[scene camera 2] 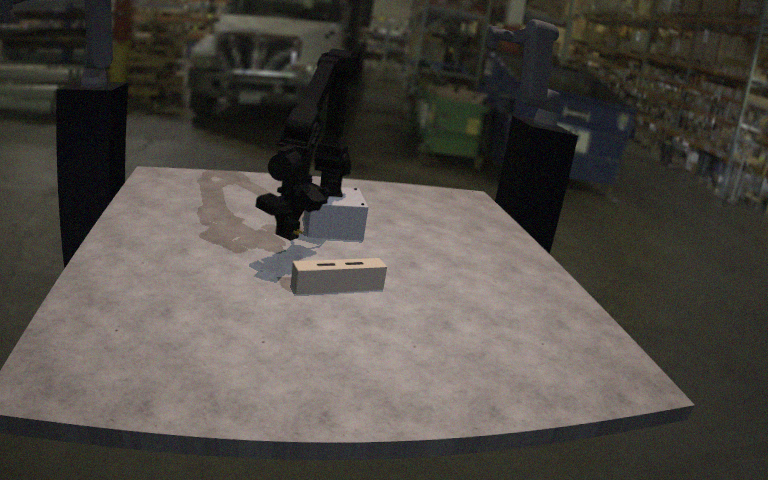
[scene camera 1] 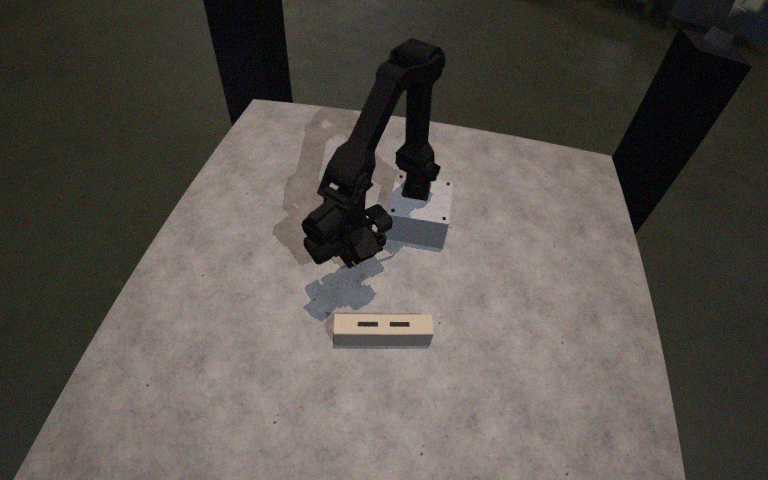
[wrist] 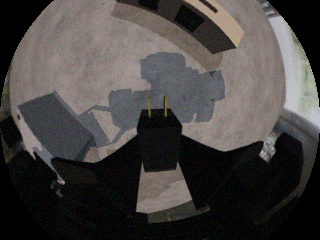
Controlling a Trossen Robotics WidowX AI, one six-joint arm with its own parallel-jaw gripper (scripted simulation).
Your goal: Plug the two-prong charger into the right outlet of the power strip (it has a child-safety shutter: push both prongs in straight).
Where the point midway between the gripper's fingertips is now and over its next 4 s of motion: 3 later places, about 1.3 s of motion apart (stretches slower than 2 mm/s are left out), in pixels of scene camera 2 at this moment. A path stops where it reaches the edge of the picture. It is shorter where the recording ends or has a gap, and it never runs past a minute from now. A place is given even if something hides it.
My gripper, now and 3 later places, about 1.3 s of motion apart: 286, 231; 301, 248; 309, 260; 314, 265
